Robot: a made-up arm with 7 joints. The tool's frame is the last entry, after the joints. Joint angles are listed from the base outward. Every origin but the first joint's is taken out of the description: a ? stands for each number. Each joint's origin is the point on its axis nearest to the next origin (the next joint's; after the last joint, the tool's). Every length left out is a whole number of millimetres.
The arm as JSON. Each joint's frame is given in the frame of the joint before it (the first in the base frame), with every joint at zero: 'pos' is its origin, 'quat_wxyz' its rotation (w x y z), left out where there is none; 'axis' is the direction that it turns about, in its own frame. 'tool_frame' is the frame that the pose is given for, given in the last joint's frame.
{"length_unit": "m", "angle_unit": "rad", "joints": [
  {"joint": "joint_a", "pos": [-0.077, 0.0, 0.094], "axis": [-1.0, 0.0, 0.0]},
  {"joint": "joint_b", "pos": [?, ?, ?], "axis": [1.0, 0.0, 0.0]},
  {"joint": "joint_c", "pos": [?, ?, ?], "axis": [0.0, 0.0, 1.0]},
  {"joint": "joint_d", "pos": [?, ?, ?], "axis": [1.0, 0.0, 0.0]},
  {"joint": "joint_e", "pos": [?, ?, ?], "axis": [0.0, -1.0, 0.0]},
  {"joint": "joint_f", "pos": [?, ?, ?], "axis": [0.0, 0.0, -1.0]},
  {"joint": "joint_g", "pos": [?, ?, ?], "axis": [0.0, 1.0, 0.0]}
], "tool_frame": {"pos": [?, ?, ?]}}
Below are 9 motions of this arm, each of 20 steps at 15 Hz.
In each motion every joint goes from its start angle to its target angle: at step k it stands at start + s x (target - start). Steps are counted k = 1, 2, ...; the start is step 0. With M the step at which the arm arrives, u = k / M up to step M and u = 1 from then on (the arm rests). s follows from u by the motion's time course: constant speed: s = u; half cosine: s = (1 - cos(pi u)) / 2; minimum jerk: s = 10 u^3 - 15 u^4 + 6 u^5.
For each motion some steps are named. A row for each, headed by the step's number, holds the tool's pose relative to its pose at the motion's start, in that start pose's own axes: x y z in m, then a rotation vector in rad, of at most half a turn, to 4 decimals.
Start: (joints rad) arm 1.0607 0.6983 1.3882 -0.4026 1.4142 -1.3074 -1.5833
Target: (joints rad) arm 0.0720 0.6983 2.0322 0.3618 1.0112 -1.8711 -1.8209
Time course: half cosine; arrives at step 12
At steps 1, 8, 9, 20:
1: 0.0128 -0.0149 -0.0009 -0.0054 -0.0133 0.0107
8: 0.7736 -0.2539 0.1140 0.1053 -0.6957 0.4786
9: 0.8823 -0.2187 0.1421 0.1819 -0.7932 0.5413
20: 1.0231 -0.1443 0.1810 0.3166 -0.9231 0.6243

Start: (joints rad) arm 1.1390 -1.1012 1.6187 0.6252 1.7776 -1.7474 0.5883
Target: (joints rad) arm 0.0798 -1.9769 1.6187 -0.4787 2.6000 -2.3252 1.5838
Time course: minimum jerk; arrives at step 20
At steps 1, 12, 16, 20:
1: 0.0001 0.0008 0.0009 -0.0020 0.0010 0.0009
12: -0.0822 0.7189 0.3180 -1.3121 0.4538 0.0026
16: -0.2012 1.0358 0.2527 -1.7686 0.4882 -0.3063
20: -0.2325 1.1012 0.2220 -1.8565 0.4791 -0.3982

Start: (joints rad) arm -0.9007 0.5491 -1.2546 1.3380 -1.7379 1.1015 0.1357
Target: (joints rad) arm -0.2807 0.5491 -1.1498 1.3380 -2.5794 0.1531 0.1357
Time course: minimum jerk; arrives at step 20
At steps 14, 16, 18, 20:
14: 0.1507 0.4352 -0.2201 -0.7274 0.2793 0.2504
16: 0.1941 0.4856 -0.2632 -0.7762 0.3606 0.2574
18: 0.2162 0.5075 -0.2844 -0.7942 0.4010 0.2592
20: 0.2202 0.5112 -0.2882 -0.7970 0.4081 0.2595

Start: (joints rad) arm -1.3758 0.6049 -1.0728 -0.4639 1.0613 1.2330 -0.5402
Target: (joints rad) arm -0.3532 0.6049 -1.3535 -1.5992 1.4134 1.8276 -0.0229
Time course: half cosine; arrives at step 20
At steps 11, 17, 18, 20:
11: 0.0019 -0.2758 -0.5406 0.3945 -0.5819 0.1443
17: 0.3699 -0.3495 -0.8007 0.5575 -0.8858 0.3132
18: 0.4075 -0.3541 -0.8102 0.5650 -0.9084 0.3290
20: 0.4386 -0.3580 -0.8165 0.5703 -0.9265 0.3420

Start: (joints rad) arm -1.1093 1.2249 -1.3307 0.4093 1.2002 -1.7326 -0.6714
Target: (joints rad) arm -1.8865 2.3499 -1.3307 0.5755 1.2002 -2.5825 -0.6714
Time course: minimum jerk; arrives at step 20
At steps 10, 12, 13, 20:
10: -0.4841 0.2803 -0.3122 0.6584 -0.0564 -0.5626
12: -0.5796 0.4975 -0.3616 0.8660 -0.1469 -0.7828
13: -0.6002 0.6048 -0.3690 0.9500 -0.1987 -0.8852
20: -0.5752 0.9116 -0.3399 1.1483 -0.3808 -1.1900

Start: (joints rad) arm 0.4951 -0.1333 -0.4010 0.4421 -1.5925 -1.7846 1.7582
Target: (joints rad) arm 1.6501 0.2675 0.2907 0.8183 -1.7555 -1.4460 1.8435
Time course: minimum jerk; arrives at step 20
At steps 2, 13, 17, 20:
2: 0.0040 -0.0028 0.0051 0.0051 0.0066 0.0040
13: 0.4066 -0.3744 0.1953 0.4928 0.4788 0.4976
17: 0.5134 -0.4824 0.1567 0.6285 0.5606 0.6785
20: 0.5264 -0.4954 0.1494 0.6454 0.5692 0.7028

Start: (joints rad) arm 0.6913 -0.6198 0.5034 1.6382 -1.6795 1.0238 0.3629
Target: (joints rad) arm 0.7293 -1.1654 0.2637 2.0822 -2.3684 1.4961 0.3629
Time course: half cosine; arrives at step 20
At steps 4, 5, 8, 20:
4: -0.0155 -0.0018 0.0203 -0.0041 0.0419 -0.0533
5: -0.0236 -0.0022 0.0307 -0.0072 0.0630 -0.0817
8: -0.0541 0.0006 0.0670 -0.0248 0.1371 -0.1934
20: -0.1426 0.0762 0.1407 -0.1387 0.2913 -0.5817

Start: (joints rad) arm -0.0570 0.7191 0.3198 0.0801 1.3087 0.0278 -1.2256
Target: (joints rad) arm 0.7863 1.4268 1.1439 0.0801 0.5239 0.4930 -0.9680
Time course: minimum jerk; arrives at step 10
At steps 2, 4, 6, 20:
2: 0.0104 0.0216 0.0191 0.0081 0.0686 -0.0409
4: 0.0675 0.0992 0.1099 0.0629 0.3901 -0.1862
6: 0.1734 0.1511 0.2374 0.1846 0.8620 -0.2752
20: 0.2812 0.1439 0.3298 0.3242 1.2611 -0.2320

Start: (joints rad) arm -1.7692 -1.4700 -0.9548 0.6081 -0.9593 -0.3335 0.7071
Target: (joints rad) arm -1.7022 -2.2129 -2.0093 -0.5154 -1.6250 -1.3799 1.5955
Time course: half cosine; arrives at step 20
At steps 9, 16, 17, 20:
9: -0.0769 -0.0765 0.0690 0.1079 0.2134 -0.2175
16: -0.3735 -0.2608 -0.0536 0.2641 0.2126 -0.0410
17: -0.3990 -0.2767 -0.0780 0.2596 0.1992 -0.0110
20: -0.4308 -0.2981 -0.1131 0.2477 0.1786 0.0303

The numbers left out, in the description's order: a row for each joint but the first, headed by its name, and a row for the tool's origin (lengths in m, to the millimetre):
joint_b: 0.0 0.007 0.228
joint_c: 0.0 -0.125 0.0
joint_d: 0.487 0.04 0.0
joint_e: 0.0 0.616 0.102
joint_f: -0.022 0.0 0.179
joint_g: -0.12 -0.293 0.0
tool: 0.028 0.0 -0.028

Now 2 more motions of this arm.
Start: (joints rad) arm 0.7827 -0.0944 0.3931 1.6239 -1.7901 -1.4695 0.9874
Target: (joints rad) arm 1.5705 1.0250 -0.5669 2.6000 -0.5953 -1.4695 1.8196
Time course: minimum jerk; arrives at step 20
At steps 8, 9, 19, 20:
8: -0.0088 0.3934 -0.0362 -0.6689 0.2839 -0.4287
9: 0.0013 0.4974 -0.0959 -0.8446 0.3372 -0.5691
19: 0.0795 0.7685 -0.8915 -1.8354 0.2004 -1.5703
20: 0.0795 0.7681 -0.8933 -1.8370 0.1991 -1.5721

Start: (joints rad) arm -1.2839 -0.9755 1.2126 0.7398 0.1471 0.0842 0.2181
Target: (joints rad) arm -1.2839 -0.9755 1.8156 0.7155 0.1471 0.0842 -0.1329
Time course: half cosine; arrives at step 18
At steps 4, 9, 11, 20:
4: -0.0093 0.0161 -0.0159 -0.0094 0.0067 0.0512
9: -0.0511 0.0644 -0.0650 -0.0252 0.0282 0.2215
11: -0.0749 0.0832 -0.0850 -0.0246 0.0380 0.2983
20: -0.1285 0.1134 -0.1186 -0.0102 0.0581 0.4458

